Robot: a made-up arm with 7 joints.
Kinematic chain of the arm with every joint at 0, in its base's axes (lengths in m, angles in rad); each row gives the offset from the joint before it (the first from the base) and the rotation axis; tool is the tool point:
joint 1: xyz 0 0 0.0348 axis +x
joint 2: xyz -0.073 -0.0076 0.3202 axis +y
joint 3: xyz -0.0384 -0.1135 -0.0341 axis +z
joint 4: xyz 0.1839 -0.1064 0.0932 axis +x
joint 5: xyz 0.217 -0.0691 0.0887 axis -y
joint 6: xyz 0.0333 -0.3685 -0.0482 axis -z
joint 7: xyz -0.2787 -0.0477 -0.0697 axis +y
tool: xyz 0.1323 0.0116 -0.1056
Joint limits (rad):
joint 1: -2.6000..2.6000
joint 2: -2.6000..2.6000
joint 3: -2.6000..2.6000
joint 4: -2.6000..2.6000
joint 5: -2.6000..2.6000
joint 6: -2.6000..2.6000
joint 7: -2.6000..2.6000
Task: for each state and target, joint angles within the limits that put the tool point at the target. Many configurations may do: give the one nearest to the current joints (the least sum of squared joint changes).
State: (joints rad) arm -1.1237 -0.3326 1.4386 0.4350 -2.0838 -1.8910 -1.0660
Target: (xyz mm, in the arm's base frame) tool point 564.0 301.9 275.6
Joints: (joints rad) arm -0.9916 -0.3320 1.2490 0.4459 -2.1076 -1.9392 -0.9966
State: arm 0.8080 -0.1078 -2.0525 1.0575 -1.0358 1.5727 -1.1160
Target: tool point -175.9 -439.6 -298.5
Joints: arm 0.7354 -0.3780 -1.3930 1.3160 -0.9780 1.7844 -1.2430
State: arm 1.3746 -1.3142 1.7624 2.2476 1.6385 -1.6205 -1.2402
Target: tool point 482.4 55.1 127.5
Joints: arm 1.2137 -1.6454 2.1750 2.2531 1.5404 -1.6327 -1.6507
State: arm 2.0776 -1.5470 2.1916 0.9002 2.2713 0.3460 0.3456
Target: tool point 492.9 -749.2 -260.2
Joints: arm 2.4733 -0.9834 1.2915 1.0430 2.3843 0.0023 0.3112
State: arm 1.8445 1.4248 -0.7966 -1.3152 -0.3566 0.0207 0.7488
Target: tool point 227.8 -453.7 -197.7
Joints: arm 1.6494 1.3091 -0.8032 -1.6043 -0.6836 0.6521 1.1513
